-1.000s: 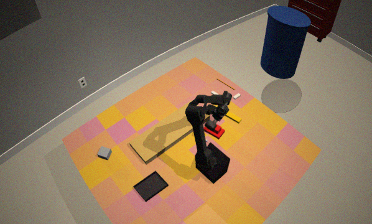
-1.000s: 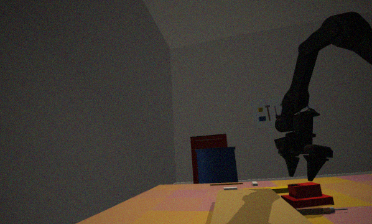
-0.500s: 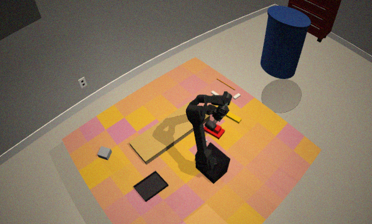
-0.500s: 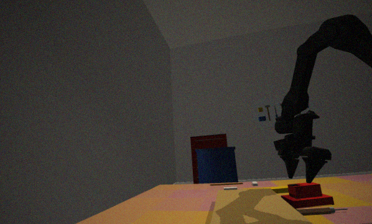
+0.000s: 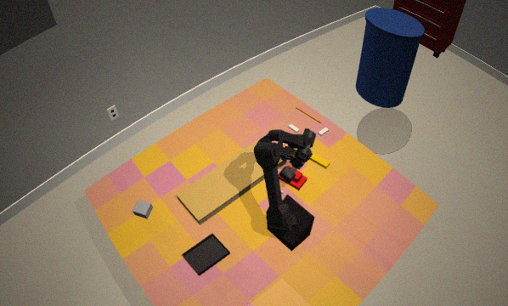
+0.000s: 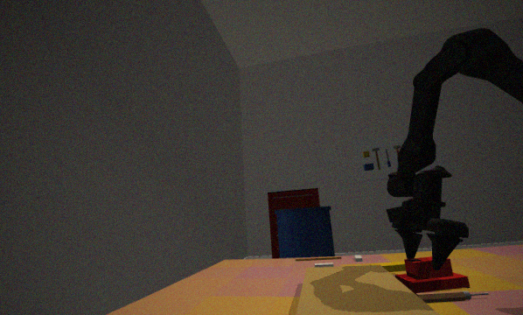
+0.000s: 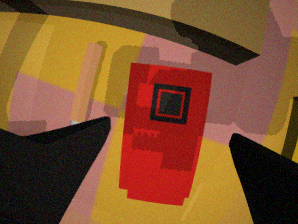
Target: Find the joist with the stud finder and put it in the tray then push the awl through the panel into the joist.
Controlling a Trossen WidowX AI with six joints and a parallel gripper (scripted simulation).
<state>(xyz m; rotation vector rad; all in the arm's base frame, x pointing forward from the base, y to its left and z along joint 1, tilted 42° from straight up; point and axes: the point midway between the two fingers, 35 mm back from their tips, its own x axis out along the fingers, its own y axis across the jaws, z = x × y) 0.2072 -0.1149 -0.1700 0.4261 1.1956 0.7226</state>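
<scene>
Now: the red stud finder 1 cm to the left of my gripper tip. Round my gripper tip: thin stick: 26 cm ahead, 36 cm to the right, 4 cm below; awl: 3 cm behind, 9 cm to the left, 4 cm below; yellow bar: 1 cm ahead, 17 cm to the right, 3 cm below.
</scene>
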